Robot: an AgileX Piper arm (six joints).
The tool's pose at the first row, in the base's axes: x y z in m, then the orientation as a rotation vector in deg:
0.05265, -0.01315, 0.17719, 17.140, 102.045, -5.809
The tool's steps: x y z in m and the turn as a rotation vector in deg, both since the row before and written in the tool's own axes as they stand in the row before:
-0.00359, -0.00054, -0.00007, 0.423, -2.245, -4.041
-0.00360, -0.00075, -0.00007, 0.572, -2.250, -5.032
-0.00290, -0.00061, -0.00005, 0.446, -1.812, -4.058
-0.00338, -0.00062, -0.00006, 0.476, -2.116, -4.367
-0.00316, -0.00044, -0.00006, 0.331, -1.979, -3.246
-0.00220, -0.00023, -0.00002, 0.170, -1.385, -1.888
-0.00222, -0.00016, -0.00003, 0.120, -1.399, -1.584
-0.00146, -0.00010, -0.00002, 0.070, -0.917, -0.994
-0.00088, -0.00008, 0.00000, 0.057, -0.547, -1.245
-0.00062, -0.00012, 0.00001, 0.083, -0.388, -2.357
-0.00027, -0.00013, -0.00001, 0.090, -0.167, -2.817
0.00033, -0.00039, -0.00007, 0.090, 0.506, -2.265
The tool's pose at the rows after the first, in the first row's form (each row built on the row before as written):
0.05317, -0.01418, 0.18063, 13.645, 100.434, -9.342
0.05357, -0.01514, 0.18416, 9.410, 98.821, -13.673
0.05386, -0.01564, 0.18707, 5.996, 97.409, -17.111
0.05417, -0.01588, 0.19048, 2.307, 95.612, -20.764
0.05444, -0.01570, 0.19365, -0.513, 93.802, -23.411
0.05462, -0.01537, 0.19583, -2.209, 92.493, -24.901
0.05478, -0.01488, 0.19800, -3.692, 91.149, -26.101
0.05486, -0.01451, 0.19941, -4.631, 90.260, -26.840
0.05490, -0.01429, 0.20026, -5.694, 89.735, -27.800
0.05492, -0.01418, 0.20088, -7.576, 89.359, -29.667
0.05490, -0.01419, 0.20118, -9.763, 89.164, -31.925
0.05472, -0.01466, 0.20106, -11.350, 89.595, -33.857

